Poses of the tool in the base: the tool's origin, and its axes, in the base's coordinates. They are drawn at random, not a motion.
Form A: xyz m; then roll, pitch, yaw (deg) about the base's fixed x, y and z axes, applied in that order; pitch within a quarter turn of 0, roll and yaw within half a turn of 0.
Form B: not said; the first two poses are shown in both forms.
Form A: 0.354 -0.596 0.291 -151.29 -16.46 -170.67
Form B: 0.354 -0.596 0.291 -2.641 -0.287 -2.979
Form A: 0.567 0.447 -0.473 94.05 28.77 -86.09
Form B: 0.567 0.447 -0.473 1.641 0.502 -1.503
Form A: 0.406 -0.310 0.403 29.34 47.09 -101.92
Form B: 0.406 -0.310 0.403 0.512 0.822 -1.779
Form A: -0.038 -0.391 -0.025 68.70 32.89 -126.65
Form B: -0.038 -0.391 -0.025 1.199 0.574 -2.210
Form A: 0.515 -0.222 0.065 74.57 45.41 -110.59
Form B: 0.515 -0.222 0.065 1.301 0.793 -1.930
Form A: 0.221 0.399 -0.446 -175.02 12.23 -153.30
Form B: 0.221 0.399 -0.446 -3.055 0.213 -2.676
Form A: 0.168 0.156 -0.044 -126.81 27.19 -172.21
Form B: 0.168 0.156 -0.044 -2.213 0.475 -3.006
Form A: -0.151 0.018 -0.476 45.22 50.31 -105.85
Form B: -0.151 0.018 -0.476 0.789 0.878 -1.847
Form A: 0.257 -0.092 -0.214 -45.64 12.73 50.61
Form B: 0.257 -0.092 -0.214 -0.797 0.222 0.883
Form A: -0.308 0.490 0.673 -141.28 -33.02 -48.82
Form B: -0.308 0.490 0.673 -2.466 -0.576 -0.852
